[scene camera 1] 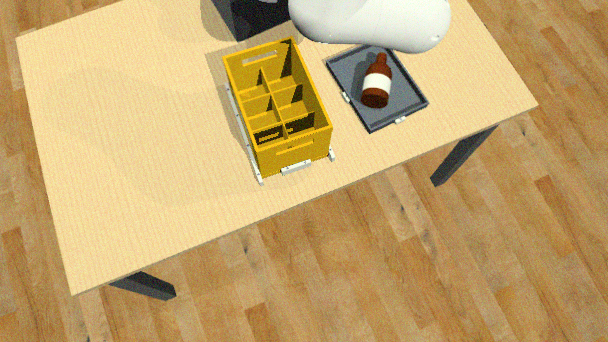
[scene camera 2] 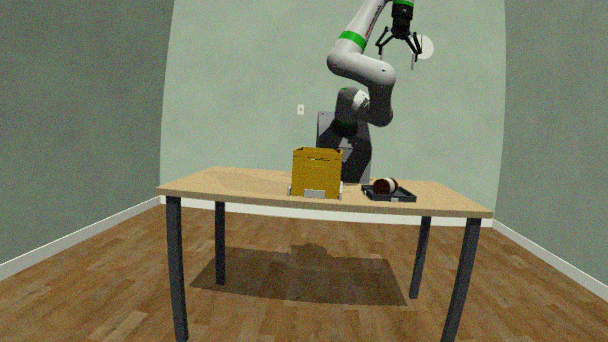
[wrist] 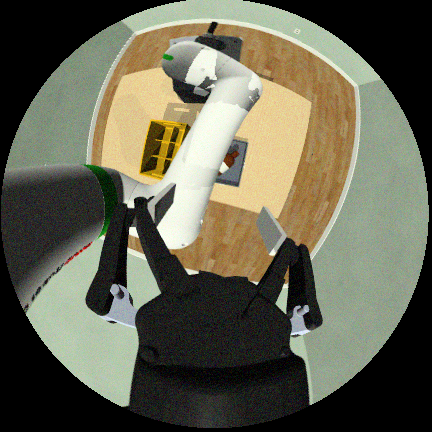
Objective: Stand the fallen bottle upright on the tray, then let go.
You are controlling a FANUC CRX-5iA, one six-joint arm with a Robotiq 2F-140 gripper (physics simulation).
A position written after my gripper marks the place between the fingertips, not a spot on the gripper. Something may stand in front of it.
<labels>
my gripper: scene camera 2 396,66; wrist 218,203; not seen in scene camera 1 (out of frame)
</labels>
